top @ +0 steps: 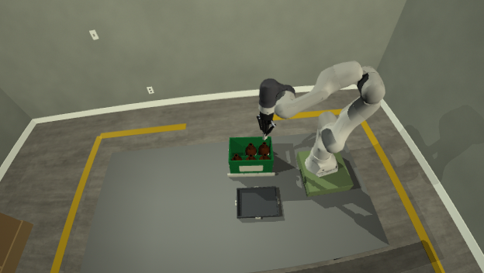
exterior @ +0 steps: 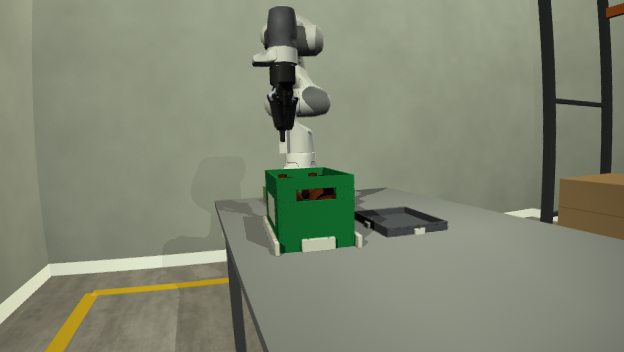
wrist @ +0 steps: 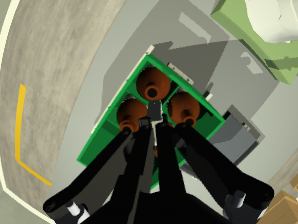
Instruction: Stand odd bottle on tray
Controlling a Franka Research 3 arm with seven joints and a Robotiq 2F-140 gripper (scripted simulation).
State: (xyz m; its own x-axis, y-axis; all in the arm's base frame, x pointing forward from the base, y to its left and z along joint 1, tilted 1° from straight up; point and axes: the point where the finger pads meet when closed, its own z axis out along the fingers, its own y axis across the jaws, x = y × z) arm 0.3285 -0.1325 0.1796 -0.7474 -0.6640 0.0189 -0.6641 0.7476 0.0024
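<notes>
The green crate lies 90 mm ahead of my hand, 30 mm to the left of it and 170 mm below it. The rest, counted from my hand: dark grey tray: 80 mm ahead, 320 mm to the left, 250 mm below.
</notes>
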